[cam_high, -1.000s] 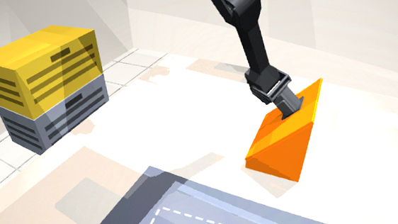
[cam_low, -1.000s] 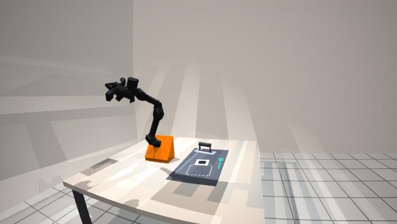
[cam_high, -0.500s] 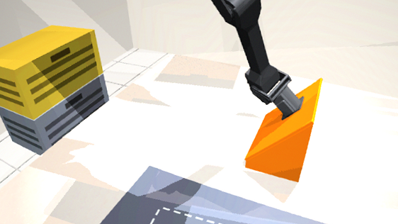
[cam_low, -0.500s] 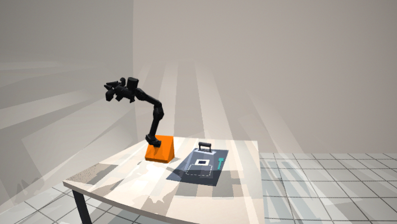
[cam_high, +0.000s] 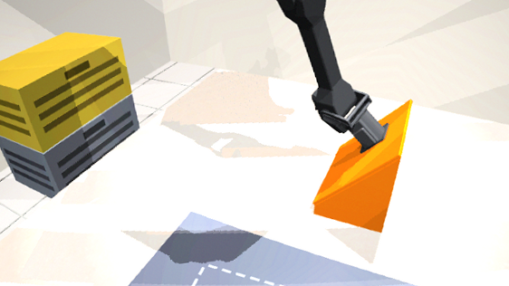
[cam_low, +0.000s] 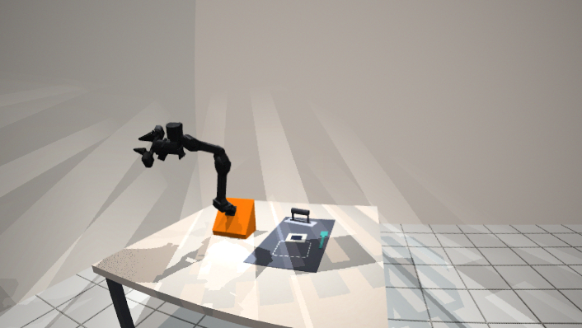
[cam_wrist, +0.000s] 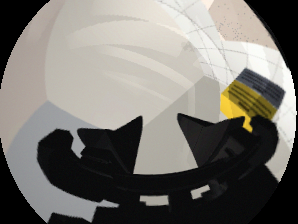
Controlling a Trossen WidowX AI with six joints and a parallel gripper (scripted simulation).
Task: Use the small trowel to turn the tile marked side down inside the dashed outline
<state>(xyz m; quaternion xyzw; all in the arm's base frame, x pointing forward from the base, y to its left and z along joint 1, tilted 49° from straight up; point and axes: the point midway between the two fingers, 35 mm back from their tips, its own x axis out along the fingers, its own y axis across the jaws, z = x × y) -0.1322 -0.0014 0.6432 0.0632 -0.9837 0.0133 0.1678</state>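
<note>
The teal trowel lies 70 cm ahead of my gripper tip, 51 cm to the left of it and 55 cm below it. Round my gripper tip: white tile (56 cm ahead, 48 cm to the left, 55 cm below); then grey mat (57 cm ahead, 49 cm to the left, 58 cm below).
</note>
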